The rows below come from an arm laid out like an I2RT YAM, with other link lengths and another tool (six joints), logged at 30 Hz.
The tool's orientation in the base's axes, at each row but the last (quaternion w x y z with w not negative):
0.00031 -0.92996 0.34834 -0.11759
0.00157 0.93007 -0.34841 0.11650
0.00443 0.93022 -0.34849 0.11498
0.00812 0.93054 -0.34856 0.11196
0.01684 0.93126 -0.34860 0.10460
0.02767 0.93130 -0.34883 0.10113
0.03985 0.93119 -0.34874 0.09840
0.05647 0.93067 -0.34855 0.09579
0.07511 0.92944 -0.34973 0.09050
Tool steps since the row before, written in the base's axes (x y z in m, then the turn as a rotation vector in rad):
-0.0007 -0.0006 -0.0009 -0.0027 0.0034 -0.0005
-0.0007 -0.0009 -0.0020 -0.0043 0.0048 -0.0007
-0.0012 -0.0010 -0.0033 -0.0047 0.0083 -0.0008
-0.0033 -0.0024 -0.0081 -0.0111 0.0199 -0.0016
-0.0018 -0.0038 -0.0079 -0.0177 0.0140 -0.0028
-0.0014 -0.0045 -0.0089 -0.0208 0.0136 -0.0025
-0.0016 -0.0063 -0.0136 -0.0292 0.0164 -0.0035
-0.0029 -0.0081 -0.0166 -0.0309 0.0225 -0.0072
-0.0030 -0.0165 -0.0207 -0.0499 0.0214 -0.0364
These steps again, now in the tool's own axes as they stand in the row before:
-0.0003 0.0010 0.0008 -0.0043 -0.0008 -0.0004
-0.0004 0.0013 0.0019 -0.0064 -0.0008 -0.0006
-0.0009 0.0018 0.0030 -0.0090 -0.0032 -0.0009
-0.0026 0.0045 0.0075 -0.0213 -0.0077 -0.0025
-0.0005 0.0044 0.0078 -0.0226 0.0011 -0.0020
0.0000 0.0045 0.0090 -0.0246 0.0034 -0.0027
0.0000 0.0057 0.0139 -0.0328 0.0068 -0.0035
-0.0006 0.0074 0.0172 -0.0387 0.0032 -0.0011
0.0037 0.0127 0.0231 -0.0585 0.0144 0.0253

